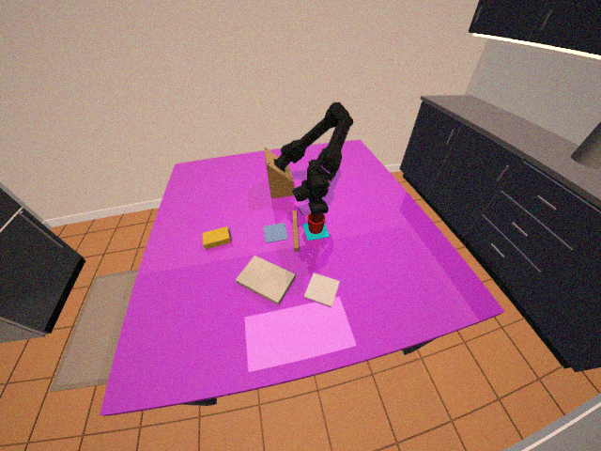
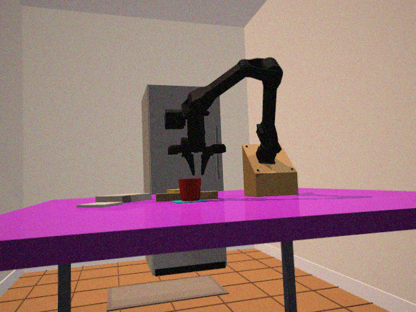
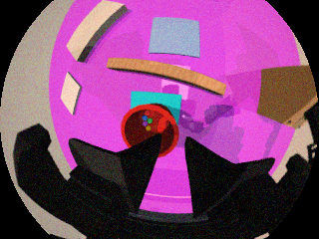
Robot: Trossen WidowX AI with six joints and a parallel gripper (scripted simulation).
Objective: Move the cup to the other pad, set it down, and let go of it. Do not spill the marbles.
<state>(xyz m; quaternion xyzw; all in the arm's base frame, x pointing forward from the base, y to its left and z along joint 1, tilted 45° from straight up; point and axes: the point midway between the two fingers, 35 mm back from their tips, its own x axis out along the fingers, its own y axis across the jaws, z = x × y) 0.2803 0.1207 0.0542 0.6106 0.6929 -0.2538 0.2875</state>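
The red cup lies 30 mm ahead of my gripper tip, 10 mm to the left of it and 50 mm below it. Round my gripper tip: wooden bar (30 mm ahead, 80 mm to the right, 80 mm below); then yellow block (30 mm ahead, 420 mm to the right, 70 mm below); then blue-grey pad (20 mm ahead, 170 mm to the right, 90 mm below).
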